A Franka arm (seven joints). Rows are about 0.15 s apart.
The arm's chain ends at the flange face. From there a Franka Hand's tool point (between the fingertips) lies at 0.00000 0.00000 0.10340 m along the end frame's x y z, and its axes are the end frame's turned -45 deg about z.
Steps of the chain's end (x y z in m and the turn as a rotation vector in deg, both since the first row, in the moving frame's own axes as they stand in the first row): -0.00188, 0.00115, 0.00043, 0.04, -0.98, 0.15; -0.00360, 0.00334, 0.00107, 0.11, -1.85, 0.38; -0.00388, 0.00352, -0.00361, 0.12, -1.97, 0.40; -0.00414, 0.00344, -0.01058, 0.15, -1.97, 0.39; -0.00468, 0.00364, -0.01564, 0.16, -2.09, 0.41
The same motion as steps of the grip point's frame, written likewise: -0.00334, -0.00182, 0.00041, 0.72, -0.66, 0.15; -0.00712, -0.00269, 0.00102, 1.39, -1.23, 0.38; -0.00758, -0.00293, -0.00367, 1.48, -1.31, 0.40; -0.00767, -0.00321, -0.01064, 1.50, -1.29, 0.39; -0.00834, -0.00361, -0.01571, 1.59, -1.36, 0.41
